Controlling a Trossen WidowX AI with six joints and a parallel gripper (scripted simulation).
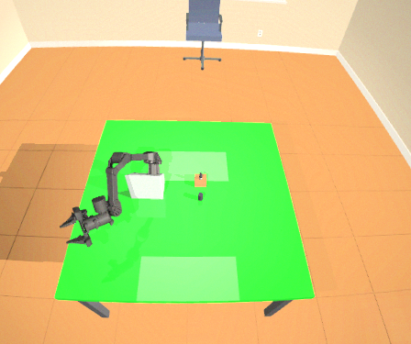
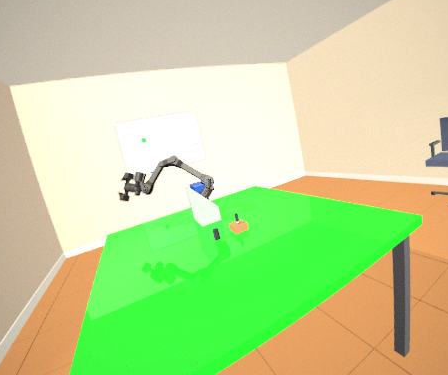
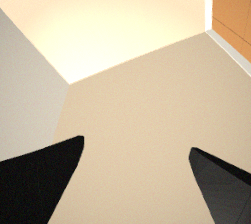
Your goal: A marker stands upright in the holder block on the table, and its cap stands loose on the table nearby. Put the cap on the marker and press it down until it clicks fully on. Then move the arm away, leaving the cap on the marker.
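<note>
Now: the dark cylindrical cap 640 mm ahead of my gripper tip, 340 mm to the left of it and 310 mm below it. Also, from my gripper tip: holder block 660 mm ahead, 460 mm to the left, 310 mm below.
</note>
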